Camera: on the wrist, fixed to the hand. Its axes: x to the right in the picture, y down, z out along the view.
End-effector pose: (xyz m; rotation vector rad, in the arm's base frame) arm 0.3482 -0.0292 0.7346 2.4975 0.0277 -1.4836
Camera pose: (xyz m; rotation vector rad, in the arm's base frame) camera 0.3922 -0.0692 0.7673 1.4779 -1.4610 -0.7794
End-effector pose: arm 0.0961 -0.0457 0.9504 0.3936 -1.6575 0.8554
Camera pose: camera 0.0941 0.0200 0.9339 -1.0554 -1.8873 1.8967
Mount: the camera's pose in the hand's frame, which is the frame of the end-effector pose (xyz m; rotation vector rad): -0.0029 0.0511 -0.0445 -0.0166 -0.0882 1.5443
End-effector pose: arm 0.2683 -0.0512 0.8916 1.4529 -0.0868 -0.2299
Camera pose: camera 0.2795 -0.0022 0.9371 1.0097 -1.2002 0.9592
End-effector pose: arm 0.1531 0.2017 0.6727 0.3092 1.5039 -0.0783
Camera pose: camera 0.1221 0.2614 0.6818 1.3337 0.8477 1.1175
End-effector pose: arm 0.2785 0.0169 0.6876 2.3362 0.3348 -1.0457
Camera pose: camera 0.3257 0.0009 0.7336 1.6868 -1.2816 -0.2913
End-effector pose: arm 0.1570 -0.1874 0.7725 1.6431 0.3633 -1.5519
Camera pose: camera 0.2228 -0.1860 0.7891 1.1875 -0.8000 -0.3915
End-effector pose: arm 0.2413 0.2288 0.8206 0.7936 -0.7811 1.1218
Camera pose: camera 0.1975 0.2777 0.8035 0.0727 -1.5363 2.4111
